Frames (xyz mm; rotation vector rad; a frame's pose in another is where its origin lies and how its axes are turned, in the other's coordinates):
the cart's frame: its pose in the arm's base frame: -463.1 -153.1 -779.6 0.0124 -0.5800 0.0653
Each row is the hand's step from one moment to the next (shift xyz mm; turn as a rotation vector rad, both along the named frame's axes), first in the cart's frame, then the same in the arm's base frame.
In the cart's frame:
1: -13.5 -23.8 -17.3 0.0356 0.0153 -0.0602
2: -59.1 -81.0 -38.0 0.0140 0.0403 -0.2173
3: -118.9 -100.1 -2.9 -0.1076 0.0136 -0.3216
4: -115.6 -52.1 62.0 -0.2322 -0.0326 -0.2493
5: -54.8 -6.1 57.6 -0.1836 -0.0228 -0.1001
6: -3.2 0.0 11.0 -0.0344 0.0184 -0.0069
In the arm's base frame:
1: -0.2 -24.0 -21.7 0.0617 0.0192 -0.0309
2: -23.2 -83.1 -63.6 0.1280 0.0476 -0.1744
3: -91.1 -106.7 -66.9 0.0853 0.0170 -0.3281
4: -127.0 -60.6 -11.1 -0.0552 -0.0385 -0.3356
5: -76.9 -11.0 18.2 -0.0969 -0.0304 -0.1842
6: -8.7 -0.5 7.4 -0.0261 0.0166 -0.0247

